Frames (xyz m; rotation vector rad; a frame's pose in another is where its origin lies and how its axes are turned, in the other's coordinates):
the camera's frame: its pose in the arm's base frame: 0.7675 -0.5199 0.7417 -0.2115 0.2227 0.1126
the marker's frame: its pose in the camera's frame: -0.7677 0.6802 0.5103 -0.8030 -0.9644 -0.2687
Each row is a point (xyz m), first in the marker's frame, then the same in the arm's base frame.
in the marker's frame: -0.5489 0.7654 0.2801
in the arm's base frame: -0.2721 0.6518 0.4643
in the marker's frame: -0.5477 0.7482 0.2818
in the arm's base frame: -0.2780 0.6430 0.4780
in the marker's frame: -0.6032 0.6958 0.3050
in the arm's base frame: -0.3486 0.6075 0.4886
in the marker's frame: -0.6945 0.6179 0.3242
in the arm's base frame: -0.4500 0.5408 0.4942
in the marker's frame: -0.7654 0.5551 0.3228
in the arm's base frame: -0.5192 0.4760 0.4952
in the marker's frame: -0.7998 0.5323 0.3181
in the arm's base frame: -0.5476 0.4464 0.4889
